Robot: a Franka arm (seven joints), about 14 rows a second.
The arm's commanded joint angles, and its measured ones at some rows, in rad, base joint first. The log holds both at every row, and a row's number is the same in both.
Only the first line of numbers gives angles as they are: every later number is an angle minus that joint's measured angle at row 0.
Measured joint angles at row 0:
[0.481 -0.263 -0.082 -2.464 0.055 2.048 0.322]
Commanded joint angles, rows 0 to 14:
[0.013 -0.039 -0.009 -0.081 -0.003 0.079 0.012]
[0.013 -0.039 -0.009 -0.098 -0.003 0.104 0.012]
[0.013 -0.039 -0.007 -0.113 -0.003 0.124 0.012]
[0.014 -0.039 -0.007 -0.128 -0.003 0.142 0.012]
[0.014 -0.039 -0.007 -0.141 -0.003 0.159 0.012]
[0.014 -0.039 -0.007 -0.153 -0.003 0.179 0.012]
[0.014 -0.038 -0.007 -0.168 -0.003 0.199 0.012]
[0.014 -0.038 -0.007 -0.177 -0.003 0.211 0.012]
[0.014 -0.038 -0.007 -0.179 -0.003 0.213 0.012]
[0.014 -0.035 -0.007 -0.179 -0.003 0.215 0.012]
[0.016 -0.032 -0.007 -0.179 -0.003 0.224 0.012]
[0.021 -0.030 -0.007 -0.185 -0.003 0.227 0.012]
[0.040 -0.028 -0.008 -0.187 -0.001 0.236 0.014]
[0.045 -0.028 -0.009 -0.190 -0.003 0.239 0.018]
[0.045 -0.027 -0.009 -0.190 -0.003 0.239 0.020]
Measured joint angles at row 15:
[0.022 -0.005 0.000 -0.168 0.000 0.217 0.000]
